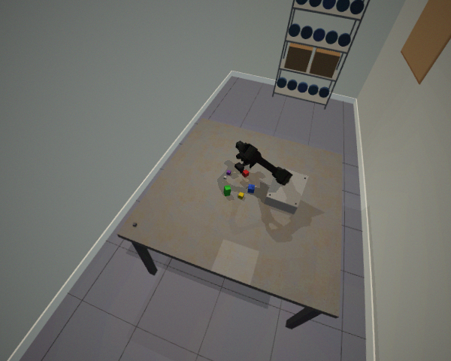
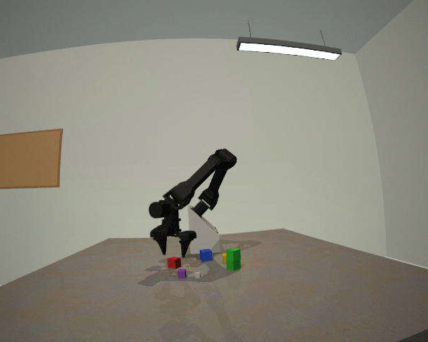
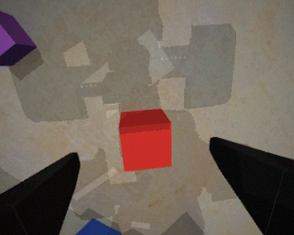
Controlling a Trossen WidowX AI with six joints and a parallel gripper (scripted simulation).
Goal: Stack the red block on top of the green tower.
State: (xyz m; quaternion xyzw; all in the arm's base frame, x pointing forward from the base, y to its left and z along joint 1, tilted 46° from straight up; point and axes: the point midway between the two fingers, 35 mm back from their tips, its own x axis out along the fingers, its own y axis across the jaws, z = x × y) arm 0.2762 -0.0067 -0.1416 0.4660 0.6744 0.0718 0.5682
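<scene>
My gripper tip is 3 cm above the red block. Also, from my gripper tip: purple block: 12 cm ahead, 3 cm to the left, 3 cm below; then blue block: 8 cm behind, 13 cm to the left, 2 cm below; then tiny white block: 13 cm ahead, 9 cm to the left, 4 cm below.
</scene>
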